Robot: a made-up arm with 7 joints. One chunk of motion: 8 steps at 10 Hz.
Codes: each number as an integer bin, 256 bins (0 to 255) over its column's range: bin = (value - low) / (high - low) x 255, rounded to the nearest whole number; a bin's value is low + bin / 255 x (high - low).
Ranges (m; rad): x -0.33..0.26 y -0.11..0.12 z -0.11..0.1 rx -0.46..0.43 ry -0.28..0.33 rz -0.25..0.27
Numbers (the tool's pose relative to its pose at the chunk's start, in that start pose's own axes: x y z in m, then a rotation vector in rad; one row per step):
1: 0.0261 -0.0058 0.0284 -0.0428 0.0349 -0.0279
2: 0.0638 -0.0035 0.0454 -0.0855 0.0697 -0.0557
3: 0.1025 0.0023 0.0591 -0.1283 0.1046 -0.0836
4: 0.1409 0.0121 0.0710 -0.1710 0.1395 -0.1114
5: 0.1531 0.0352 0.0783 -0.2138 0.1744 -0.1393
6: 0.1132 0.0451 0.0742 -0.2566 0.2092 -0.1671
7: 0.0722 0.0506 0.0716 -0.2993 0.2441 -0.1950
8: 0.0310 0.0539 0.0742 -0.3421 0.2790 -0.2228
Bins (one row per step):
1: 154 116 168 120 132 109
2: 170 118 189 107 146 95
3: 187 125 205 95 161 82
4: 204 135 220 83 175 68
5: 209 161 229 71 190 54
6: 192 172 224 58 205 41
7: 174 178 221 46 219 27
8: 156 182 224 34 234 13

